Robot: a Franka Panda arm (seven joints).
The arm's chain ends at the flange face. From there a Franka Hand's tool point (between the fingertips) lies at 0.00 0.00 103.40 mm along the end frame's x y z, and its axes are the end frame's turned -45 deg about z.
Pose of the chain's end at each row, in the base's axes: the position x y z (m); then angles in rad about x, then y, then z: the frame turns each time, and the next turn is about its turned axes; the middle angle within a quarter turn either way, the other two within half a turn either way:
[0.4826, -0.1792, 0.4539, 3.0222, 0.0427, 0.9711]
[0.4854, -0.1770, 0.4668, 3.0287, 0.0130, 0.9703]
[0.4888, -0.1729, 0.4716, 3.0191, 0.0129, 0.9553]
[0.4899, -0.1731, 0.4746, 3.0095, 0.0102, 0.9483]
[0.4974, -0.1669, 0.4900, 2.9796, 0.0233, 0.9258]
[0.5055, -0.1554, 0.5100, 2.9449, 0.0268, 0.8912]
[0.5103, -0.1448, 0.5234, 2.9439, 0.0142, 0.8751]
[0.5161, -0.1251, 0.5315, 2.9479, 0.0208, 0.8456]
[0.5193, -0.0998, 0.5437, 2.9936, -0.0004, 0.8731]
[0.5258, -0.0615, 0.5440, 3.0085, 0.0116, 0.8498]
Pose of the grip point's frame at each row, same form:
[0.4870, -0.1915, 0.3513, 3.0222, 0.0427, 0.1857]
[0.4867, -0.1886, 0.3641, 3.0287, 0.0130, 0.1849]
[0.4901, -0.1855, 0.3690, 3.0191, 0.0129, 0.1699]
[0.4910, -0.1867, 0.3721, 3.0095, 0.0102, 0.1629]
[0.4998, -0.1836, 0.3880, 2.9796, 0.0233, 0.1404]
[0.5083, -0.1756, 0.4086, 2.9449, 0.0268, 0.1058]
[0.5118, -0.1651, 0.4220, 2.9439, 0.0142, 0.0897]
[0.5183, -0.1450, 0.4301, 2.9479, 0.0208, 0.0602]
[0.5193, -0.1150, 0.4414, 2.9936, -0.0004, 0.0877]
[0.5270, -0.0752, 0.4415, 3.0085, 0.0116, 0.0644]

